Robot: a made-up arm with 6 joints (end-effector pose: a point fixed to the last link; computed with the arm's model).
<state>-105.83 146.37 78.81 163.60 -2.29 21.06</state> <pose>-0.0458 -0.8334 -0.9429 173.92 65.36 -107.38</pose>
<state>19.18 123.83 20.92 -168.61 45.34 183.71</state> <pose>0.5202 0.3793 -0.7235 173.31 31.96 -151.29</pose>
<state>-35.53 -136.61 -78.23 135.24 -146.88 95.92</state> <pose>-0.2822 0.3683 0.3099 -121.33 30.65 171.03</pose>
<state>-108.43 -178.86 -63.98 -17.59 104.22 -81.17</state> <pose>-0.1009 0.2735 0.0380 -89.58 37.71 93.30</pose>
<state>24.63 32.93 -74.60 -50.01 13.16 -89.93</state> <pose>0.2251 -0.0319 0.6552 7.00 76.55 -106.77</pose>
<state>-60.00 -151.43 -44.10 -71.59 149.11 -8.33</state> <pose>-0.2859 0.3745 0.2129 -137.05 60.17 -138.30</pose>
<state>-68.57 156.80 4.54 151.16 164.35 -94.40</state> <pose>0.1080 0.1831 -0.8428 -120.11 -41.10 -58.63</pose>
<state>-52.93 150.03 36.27 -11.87 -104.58 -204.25</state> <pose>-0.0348 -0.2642 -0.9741 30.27 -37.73 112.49</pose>
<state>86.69 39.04 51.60 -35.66 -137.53 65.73</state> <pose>0.2260 1.2189 1.1693 61.87 44.10 -126.55</pose>
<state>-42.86 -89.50 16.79 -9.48 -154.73 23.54</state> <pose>-0.9319 0.6076 1.0159 -27.54 48.58 -36.76</pose>
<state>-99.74 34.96 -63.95 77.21 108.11 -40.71</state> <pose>-0.1489 -0.6176 0.5420 49.75 -15.93 -25.18</pose>
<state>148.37 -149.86 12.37 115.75 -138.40 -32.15</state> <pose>0.9116 -0.6590 -0.3951 129.24 30.19 104.59</pose>
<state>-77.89 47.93 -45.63 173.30 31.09 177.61</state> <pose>0.3305 -0.6357 0.4208 -176.88 55.37 96.02</pose>
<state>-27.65 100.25 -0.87 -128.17 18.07 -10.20</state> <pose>0.6486 -0.2065 -0.3462 -9.75 63.62 -174.36</pose>
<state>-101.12 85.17 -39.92 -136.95 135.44 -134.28</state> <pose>0.0433 -0.5036 0.0507 79.28 -61.37 167.69</pose>
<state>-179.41 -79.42 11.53 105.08 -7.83 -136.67</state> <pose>1.1316 -0.0381 1.1955 143.17 -81.87 69.07</pose>
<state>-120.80 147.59 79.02 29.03 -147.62 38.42</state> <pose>-0.5652 -0.6219 -0.9447 154.57 -37.96 78.44</pose>
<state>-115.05 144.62 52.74 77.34 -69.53 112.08</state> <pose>-0.3418 -0.6323 -0.9998 65.97 20.05 141.61</pose>
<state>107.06 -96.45 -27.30 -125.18 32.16 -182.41</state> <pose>0.0648 -0.5865 0.8205 -21.03 -43.00 70.56</pose>
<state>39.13 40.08 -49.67 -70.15 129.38 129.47</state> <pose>0.3794 0.2250 0.5108 -129.17 -39.46 -31.21</pose>
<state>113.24 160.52 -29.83 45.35 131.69 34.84</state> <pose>0.2485 -0.2384 -0.5171 30.21 39.48 156.73</pose>
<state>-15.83 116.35 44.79 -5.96 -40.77 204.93</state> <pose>0.9401 -0.4641 -0.6145 -29.85 67.50 153.96</pose>
